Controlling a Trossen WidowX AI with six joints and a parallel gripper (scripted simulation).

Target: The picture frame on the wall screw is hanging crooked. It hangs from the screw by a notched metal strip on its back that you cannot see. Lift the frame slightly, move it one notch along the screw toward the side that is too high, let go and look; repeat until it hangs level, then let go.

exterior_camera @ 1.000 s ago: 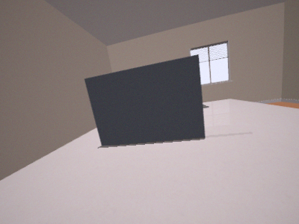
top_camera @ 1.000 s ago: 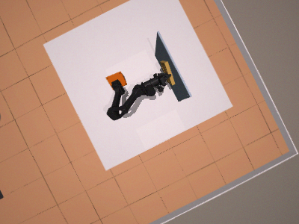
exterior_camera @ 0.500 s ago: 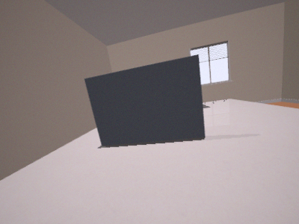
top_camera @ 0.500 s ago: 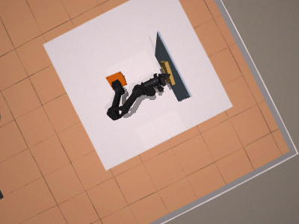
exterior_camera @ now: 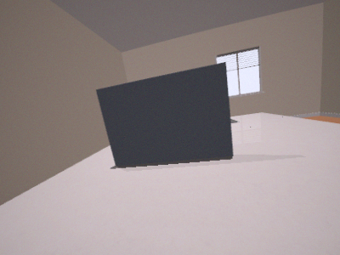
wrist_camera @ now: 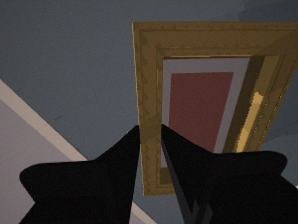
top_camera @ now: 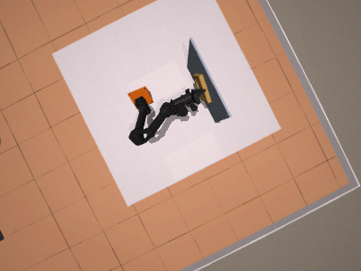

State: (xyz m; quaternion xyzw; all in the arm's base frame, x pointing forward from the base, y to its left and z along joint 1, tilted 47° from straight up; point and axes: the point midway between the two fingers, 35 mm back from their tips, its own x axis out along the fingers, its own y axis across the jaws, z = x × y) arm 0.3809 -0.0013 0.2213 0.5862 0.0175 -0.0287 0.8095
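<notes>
Now: gripper tip 10 mm short of the picture frame, 30 mm to the right of it and 50 mm above it. Round my gripper tip: wall panel: 20 mm ahead, 20 mm to the left, 60 mm below.
</notes>
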